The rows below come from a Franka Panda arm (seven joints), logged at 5 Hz.
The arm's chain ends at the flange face. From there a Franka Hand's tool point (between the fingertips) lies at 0.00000 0.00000 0.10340 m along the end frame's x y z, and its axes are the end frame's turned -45 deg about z.
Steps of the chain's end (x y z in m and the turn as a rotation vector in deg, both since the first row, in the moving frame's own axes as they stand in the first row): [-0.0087 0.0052 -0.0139 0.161 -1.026 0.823]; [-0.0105 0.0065 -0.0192 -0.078 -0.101 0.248]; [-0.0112 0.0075 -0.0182 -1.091 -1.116 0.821]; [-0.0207 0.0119 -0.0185 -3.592 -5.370 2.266]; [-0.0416 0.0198 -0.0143 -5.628 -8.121 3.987]
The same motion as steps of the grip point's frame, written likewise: [-0.0109 -0.0040 -0.0139 0.839 -0.612 0.823]; [-0.0122 -0.0029 -0.0192 0.016 -0.127 0.248]; [-0.0160 -0.0027 -0.0182 0.018 -1.561 0.821]; [-0.0344 -0.0087 -0.0192 1.257 -6.337 2.266]; [-0.0608 -0.0192 -0.0158 1.763 -9.722 3.987]
